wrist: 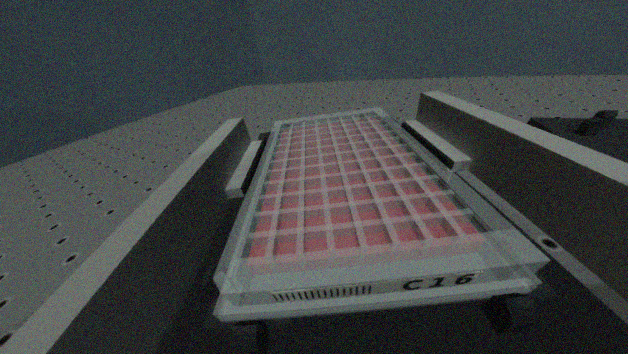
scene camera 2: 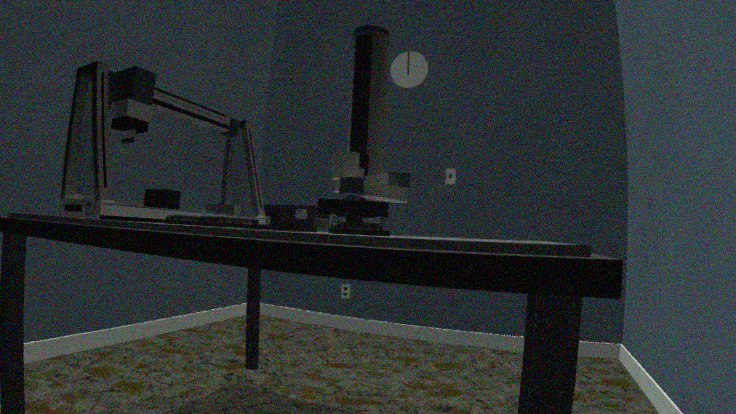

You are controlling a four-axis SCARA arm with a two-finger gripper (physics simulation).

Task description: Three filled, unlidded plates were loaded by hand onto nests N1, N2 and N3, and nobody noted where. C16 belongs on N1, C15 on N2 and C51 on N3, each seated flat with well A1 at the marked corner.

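Frame: origin at the arm's base, x left, y back, z up, level; centimetres.
Seen in the pictures: gripper, fingertip midpoint: [wrist: 331, 122] [scene camera 2: 358, 219].
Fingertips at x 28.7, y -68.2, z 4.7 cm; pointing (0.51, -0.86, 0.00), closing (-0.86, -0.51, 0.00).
Note:
Offsets run from my fingertips to a thing's top centre. "pt": to the spot under its first point.
Plate C16 @(dx -1.2, dy +2.0, dz -0.7 cm) [wrist: 350, 195], clear-walled with red-filled wells, shows in the wrist view with its barcode and label on the near end. My gripper [wrist: 331, 122] [scene camera 2: 358, 220] is shut on it, with a pad along each long side. A dark nest @(dx -1.2, dy +2.0, dz -1.2 cm) [wrist: 380, 332] lies under the plate's near end, and its dark corner pieces show just below the plate's bottom edge. Whether the plate touches the nest is hidden. In scene camera 2 the gripper is low over the table top. The corner mark, the nest's number and plates C15 and C51 cannot be made out.
Another dark fixture @(pt dx -13.4, dy -7.4, dz -2.2 cm) [wrist: 575, 129] with a raised piece lies beyond the right finger. In scene camera 2 a gantry frame [scene camera 2: 82, 139] stands at the left of the table [scene camera 2: 463, 267], with a dark box @(pt dx -81.6, dy +11.7, dz +5.2 cm) [scene camera 2: 162, 198] inside it. Dark boxes @(pt dx -67.2, dy +71.7, dz +2.8 cm) [scene camera 2: 288, 216] stand left of the gripper.

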